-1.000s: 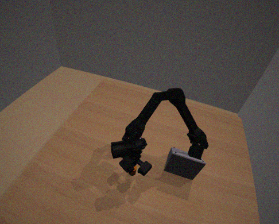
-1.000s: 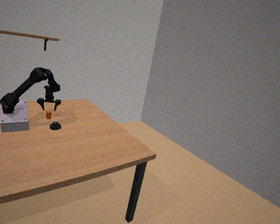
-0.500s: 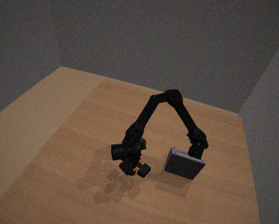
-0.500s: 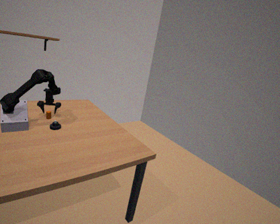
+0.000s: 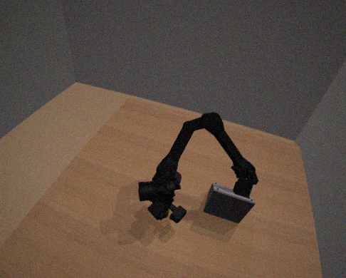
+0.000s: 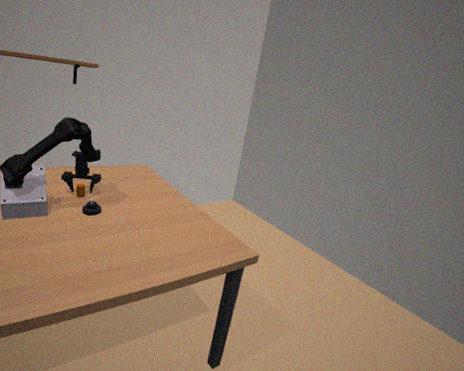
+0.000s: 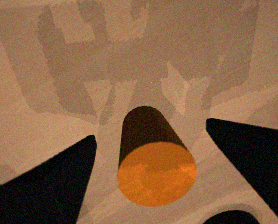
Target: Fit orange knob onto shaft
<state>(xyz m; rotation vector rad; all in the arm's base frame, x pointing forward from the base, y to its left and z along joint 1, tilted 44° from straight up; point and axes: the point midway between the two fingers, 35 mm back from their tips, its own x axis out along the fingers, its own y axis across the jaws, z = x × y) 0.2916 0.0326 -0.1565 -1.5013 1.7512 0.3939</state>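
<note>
Right now the orange knob is 30 mm above my gripper tip. Also, from my gripper tip: round pedestal 20 mm ahead, 200 mm to the right, 10 mm above.
</note>
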